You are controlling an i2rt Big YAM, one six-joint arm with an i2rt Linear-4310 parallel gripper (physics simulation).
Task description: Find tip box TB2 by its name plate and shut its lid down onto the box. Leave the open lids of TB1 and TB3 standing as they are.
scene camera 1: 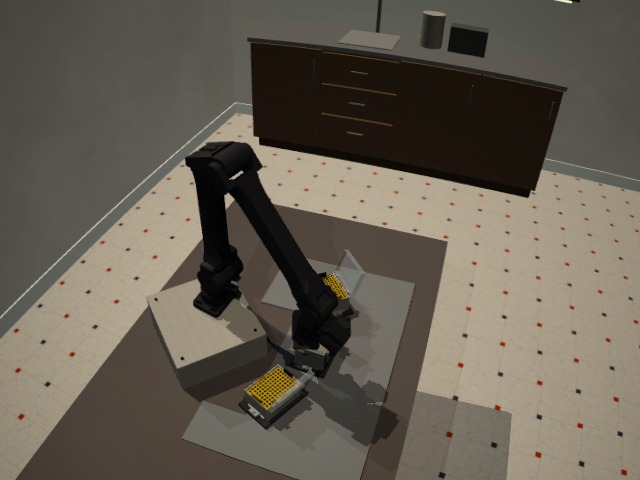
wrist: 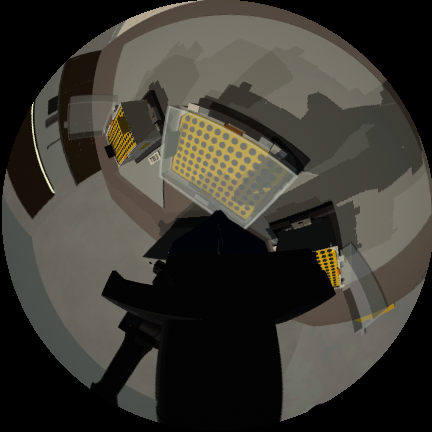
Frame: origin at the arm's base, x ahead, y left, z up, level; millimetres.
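Seen in the pictures: gripper, between the fingertips: (scene camera 1: 301,338) (wrist: 217,215); arm's base, origin of its link: (scene camera 1: 216,297).
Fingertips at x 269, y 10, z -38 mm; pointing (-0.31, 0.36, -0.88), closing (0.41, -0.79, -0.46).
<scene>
Pixels of each thing's top centre, then the offset from my fingertips to it. "spot": a spot on its surface instead. Level surfaces: height alone.
- middle tip box, centre of its top: (wrist: 202,183) (scene camera 1: 313,333) 21 mm ahead, 30 mm left, 2 mm down
- clear lid, a spot on its surface: (wrist: 171,130) spot: 50 mm ahead, 80 mm left, 2 mm down
- TB3, centre of its top: (wrist: 110,141) (scene camera 1: 329,284) 26 mm back, 234 mm left, 5 mm down
- third box, centre of its top: (wrist: 312,283) (scene camera 1: 272,383) 3 mm ahead, 167 mm right, 5 mm down
- open lid, a spot on its surface: (wrist: 367,285) spot: 86 mm ahead, 130 mm right, 36 mm up
- grey mat, height of its surface: 80 mm down
The middle tip box (scene camera 1: 311,357) (wrist: 215,160) has a yellow rack under a clear lid (wrist: 171,130), which lies over it; whether it is fully seated I cannot tell. Its name plate is hidden. TB3 (scene camera 1: 336,287) (wrist: 121,135), its name plate (wrist: 154,158) readable in the wrist view, has its clear lid (scene camera 1: 350,271) (wrist: 85,117) standing open. The third box (scene camera 1: 271,387) (wrist: 328,265) also has an open lid (wrist: 367,285); its plate is not readable. My gripper (wrist: 217,215) is shut and empty, its tips at the middle lid's near edge in the wrist view. The arm hides the tips in the scene view.
The boxes stand on a grey mat (scene camera 1: 330,459) over a brown area (scene camera 1: 413,253). The arm's pale base block (scene camera 1: 206,335) stands beside the mat. A dark cabinet (scene camera 1: 356,118) stands at the back, with a cylinder (scene camera 1: 432,31) and a dark box (scene camera 1: 467,40) on top.
</scene>
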